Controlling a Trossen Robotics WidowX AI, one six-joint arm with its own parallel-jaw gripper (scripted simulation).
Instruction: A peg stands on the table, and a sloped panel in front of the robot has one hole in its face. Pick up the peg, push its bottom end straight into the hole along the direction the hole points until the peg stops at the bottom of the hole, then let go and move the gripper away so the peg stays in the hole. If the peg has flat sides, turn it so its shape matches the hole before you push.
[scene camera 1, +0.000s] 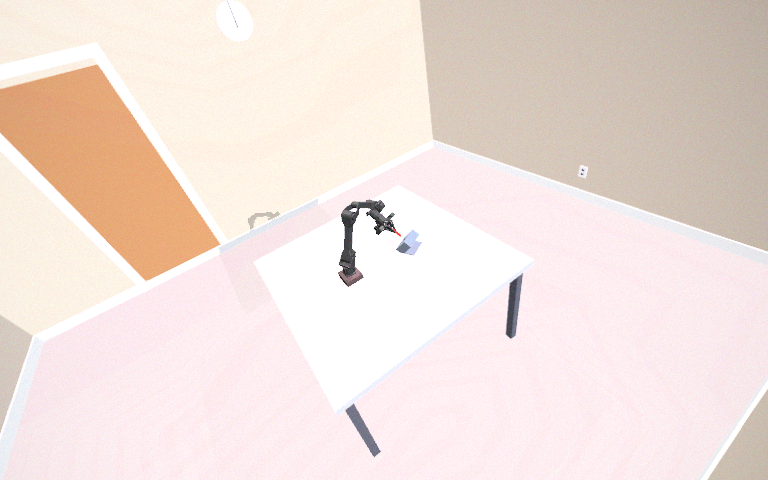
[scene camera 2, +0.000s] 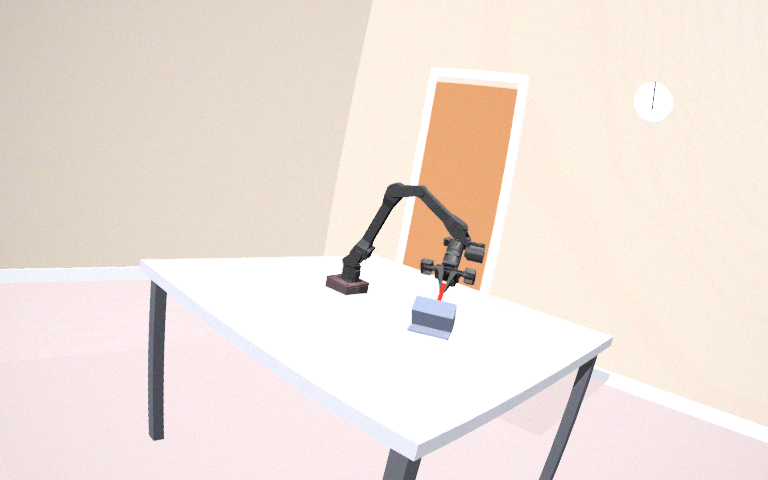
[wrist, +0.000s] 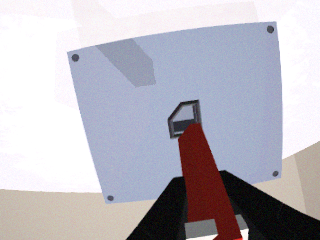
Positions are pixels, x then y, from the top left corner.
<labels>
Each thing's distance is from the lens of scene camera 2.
my gripper (scene camera 2: 441, 291): 1.72 m
sloped panel (scene camera 2: 432, 313): 1.60 m
</labels>
